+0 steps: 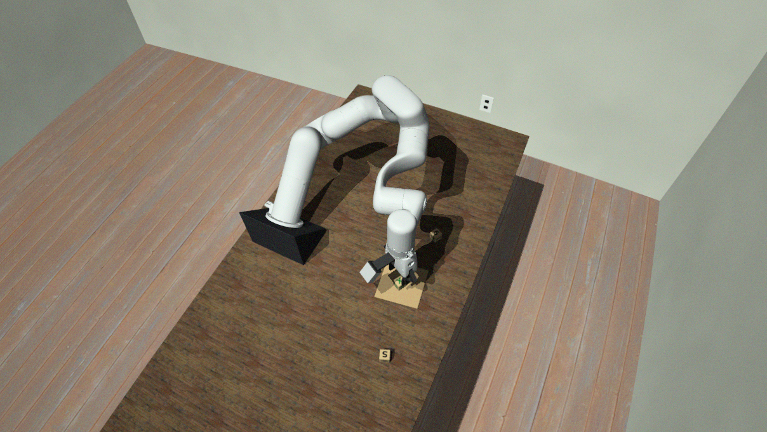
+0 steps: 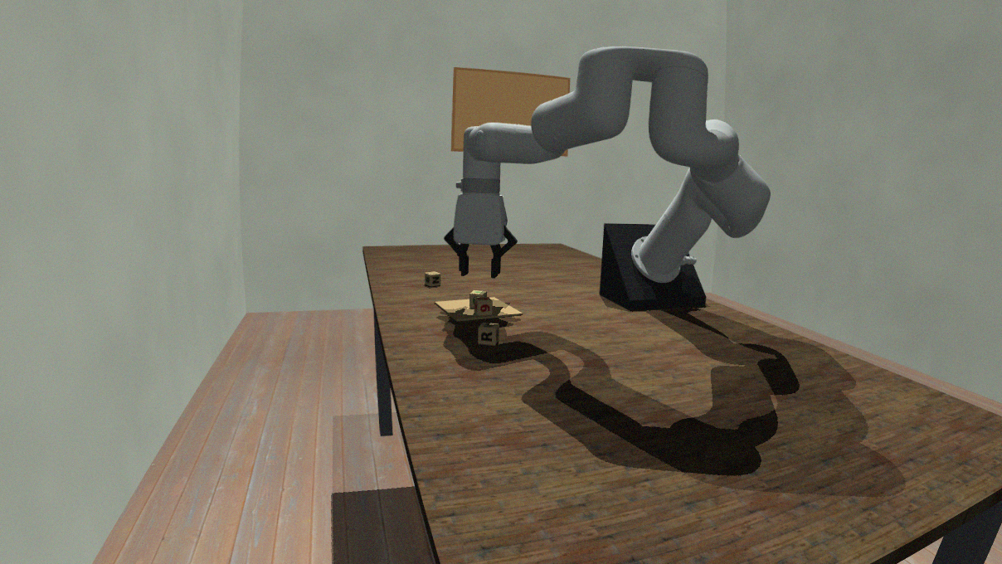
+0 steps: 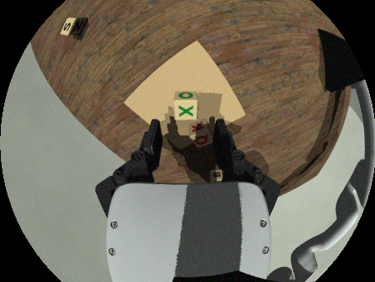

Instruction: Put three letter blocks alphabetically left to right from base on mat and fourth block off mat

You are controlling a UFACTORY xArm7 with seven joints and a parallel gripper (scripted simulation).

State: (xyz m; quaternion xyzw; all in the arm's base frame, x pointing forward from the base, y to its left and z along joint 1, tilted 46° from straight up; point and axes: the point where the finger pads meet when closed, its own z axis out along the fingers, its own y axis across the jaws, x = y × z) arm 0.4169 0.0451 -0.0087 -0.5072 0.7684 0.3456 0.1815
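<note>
The tan mat is 1 cm to the left of my hand and 8 cm below it. The rest, counted from my hand: S block 8 cm ahead, 23 cm to the right, 7 cm below; red-marked block 6 cm to the left, 7 cm below.
</note>
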